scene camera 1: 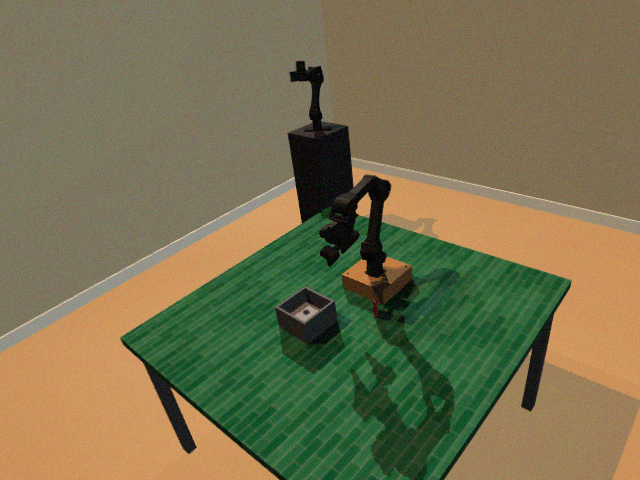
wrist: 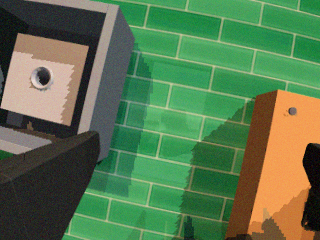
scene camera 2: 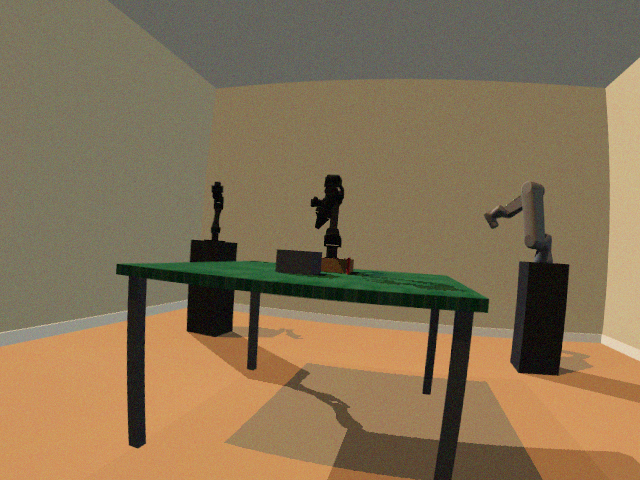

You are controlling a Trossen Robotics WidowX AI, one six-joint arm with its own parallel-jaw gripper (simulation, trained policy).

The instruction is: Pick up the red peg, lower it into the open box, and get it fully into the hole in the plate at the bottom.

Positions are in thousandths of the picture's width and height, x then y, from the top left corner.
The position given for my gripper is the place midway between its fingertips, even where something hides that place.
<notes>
In view: my gripper (wrist: 633,615), a grey box (scene camera 1: 480,691) and a pale plate (wrist: 161,323).
The grey box is seen too in the wrist view (wrist: 342,152) and in scene camera 2 (scene camera 2: 449,545). Scene camera 2 misses the pale plate, which is hidden by the grey box.
</notes>
